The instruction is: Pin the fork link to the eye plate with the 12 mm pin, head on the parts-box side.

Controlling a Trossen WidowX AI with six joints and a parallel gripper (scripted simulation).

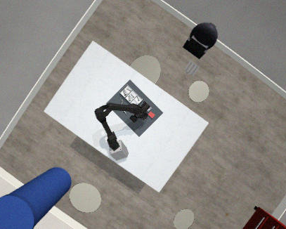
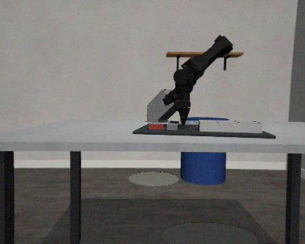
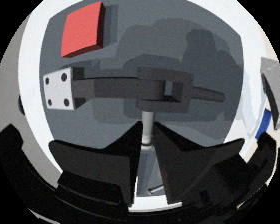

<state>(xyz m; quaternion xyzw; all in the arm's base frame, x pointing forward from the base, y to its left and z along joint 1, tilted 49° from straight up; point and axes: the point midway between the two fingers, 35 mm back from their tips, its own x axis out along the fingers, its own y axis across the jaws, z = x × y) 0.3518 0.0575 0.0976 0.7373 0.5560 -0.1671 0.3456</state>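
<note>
My gripper is now 20 mm short of the eye plate, 30 mm to the left of it and 30 mm above it. Round my hand: grey pin 30 mm below; dark mat 10 mm behind, 60 mm to the left, 50 mm below; fork link 20 mm behind, 40 mm to the right, 30 mm below.
</note>
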